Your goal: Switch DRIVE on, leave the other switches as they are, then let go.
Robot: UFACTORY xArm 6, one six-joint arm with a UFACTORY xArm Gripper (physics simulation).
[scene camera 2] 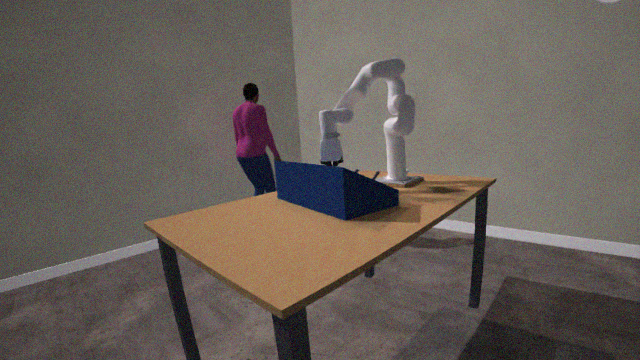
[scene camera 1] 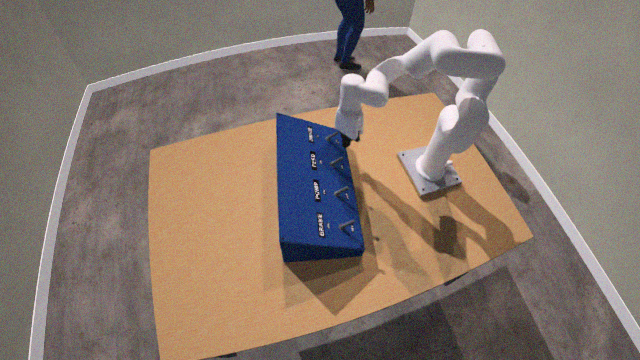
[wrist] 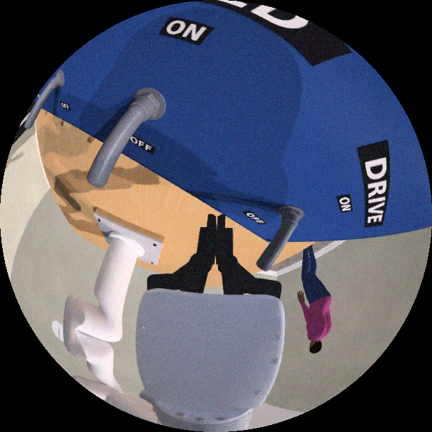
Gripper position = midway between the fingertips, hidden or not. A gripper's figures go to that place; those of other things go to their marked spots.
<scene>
The gripper (wrist: 216, 222) is 0.14 m from the lens. A feed lever (wrist: 105, 159): 0.07 m from the lens. A drive lever (wrist: 267, 258): 0.10 m from the lens. The marked spots on the feed lever and the drive lever are 0.11 m apart.
</scene>
